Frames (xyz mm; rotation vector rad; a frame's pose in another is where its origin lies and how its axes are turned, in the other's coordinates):
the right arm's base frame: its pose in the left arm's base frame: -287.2 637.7 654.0 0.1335 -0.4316 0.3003
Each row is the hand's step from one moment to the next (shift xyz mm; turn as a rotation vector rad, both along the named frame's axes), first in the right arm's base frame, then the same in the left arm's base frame.
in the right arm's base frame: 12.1 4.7 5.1 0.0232 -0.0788 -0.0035
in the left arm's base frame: 7.0 6.6 10.1 0.0462 -0.0680 0.0018
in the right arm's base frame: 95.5 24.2 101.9 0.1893 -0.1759 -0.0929
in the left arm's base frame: 35.2 28.1 134.4 0.2553 -0.1002 -0.0134
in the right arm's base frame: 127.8 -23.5 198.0 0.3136 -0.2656 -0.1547
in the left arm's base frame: 40.5 -27.0 231.8 0.4152 -0.1414 -0.0213
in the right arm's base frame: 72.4 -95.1 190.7 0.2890 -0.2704 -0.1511
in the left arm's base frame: 17.9 -107.7 196.8 0.3940 -0.1529 -0.0290
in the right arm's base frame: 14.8 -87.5 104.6 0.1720 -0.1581 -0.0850
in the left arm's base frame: -0.6 -99.0 95.0 0.2317 -0.0893 -0.0126
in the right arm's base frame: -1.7 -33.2 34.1 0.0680 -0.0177 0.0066
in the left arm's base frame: -4.4 -38.4 27.9 0.0618 -0.0005 0.0341
